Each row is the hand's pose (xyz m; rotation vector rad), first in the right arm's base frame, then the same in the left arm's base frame.
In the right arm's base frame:
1: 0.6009 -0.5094 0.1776 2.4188 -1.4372 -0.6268
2: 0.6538 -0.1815 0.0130 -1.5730 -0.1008 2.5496
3: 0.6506 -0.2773 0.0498 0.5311 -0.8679 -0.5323
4: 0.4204 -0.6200 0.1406 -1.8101 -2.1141 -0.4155
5: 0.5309 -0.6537 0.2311 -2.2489 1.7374 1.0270
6: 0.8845 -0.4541 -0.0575 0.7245 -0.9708 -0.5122
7: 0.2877 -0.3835 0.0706 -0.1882 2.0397 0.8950
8: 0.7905 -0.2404 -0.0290 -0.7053 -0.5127 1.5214
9: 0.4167 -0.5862 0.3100 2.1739 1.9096 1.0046
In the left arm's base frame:
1: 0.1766 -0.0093 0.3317 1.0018 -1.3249 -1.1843
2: 0.0685 0.1842 0.0346 -0.0306 0.9805 2.7432
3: 0.0947 0.1182 0.1088 -0.4718 -0.0324 -0.8200
4: 0.0636 0.0023 0.5141 -2.0367 -1.0926 0.9577
5: 0.1883 -0.0708 0.4888 0.8145 -1.8678 -1.2567
6: 0.0783 -0.1792 0.0152 -0.3069 -0.1791 -0.8435
7: -0.0379 0.2518 0.4374 -0.5559 -3.0614 -0.0788
8: 0.0808 0.0494 -0.0402 -0.2620 0.8541 1.3799
9: 0.2193 0.0649 0.5554 -2.6055 -1.3961 0.8212

